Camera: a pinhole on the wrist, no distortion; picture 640 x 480 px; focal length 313.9 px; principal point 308.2 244.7 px. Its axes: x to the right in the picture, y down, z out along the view. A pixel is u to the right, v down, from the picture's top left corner.
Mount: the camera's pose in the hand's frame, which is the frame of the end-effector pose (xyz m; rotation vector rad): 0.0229 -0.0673 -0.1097 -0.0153 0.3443 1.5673
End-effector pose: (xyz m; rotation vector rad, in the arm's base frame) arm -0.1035 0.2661 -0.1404 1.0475 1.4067 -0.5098
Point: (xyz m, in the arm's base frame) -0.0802 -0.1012 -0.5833
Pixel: 89.6 120.8
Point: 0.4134 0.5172 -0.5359
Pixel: outside the picture
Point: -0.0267 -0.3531 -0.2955
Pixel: 116.5 338.3
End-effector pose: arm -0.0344 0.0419 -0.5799 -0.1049 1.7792 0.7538
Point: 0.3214 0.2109 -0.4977
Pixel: 292.9 434.6
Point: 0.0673 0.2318 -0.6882
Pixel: 353.6 221.8
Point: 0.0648 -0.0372 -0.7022
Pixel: 32.3 259.6
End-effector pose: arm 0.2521 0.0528 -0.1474 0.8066 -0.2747 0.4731
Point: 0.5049 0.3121 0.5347
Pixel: outside the picture
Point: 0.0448 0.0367 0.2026
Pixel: 524.7 350.9
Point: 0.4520 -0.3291 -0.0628
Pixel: 60.8 260.9
